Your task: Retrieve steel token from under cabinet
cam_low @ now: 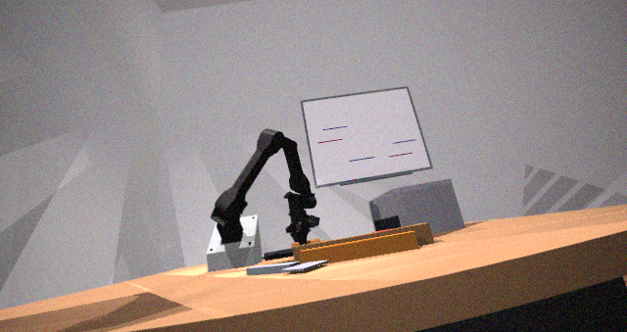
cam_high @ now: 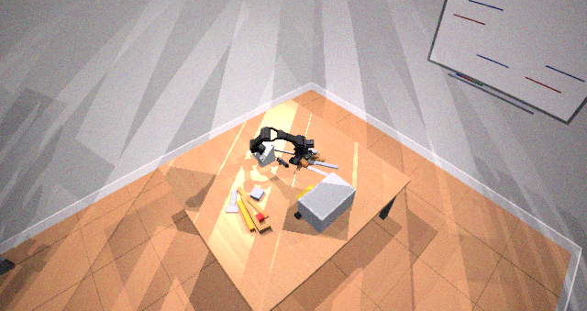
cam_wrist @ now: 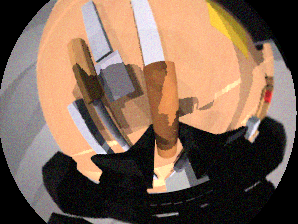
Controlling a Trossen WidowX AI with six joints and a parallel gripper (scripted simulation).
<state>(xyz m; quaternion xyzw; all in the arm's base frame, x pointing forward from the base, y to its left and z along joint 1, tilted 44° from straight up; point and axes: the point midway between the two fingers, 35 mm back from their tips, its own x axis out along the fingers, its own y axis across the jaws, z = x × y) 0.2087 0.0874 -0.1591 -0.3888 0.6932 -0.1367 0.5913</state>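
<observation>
Now: gripper tip 130 mm to the right of the grey bar and 70 mm past it. Also, from my gripper tip: thin wooden stick (440 mm to the right, 70 mm ahead); then red block (470 mm to the right, 210 mm ahead, 10 mm above); then grey block (380 mm to the right, 50 mm ahead, 10 mm above).
</observation>
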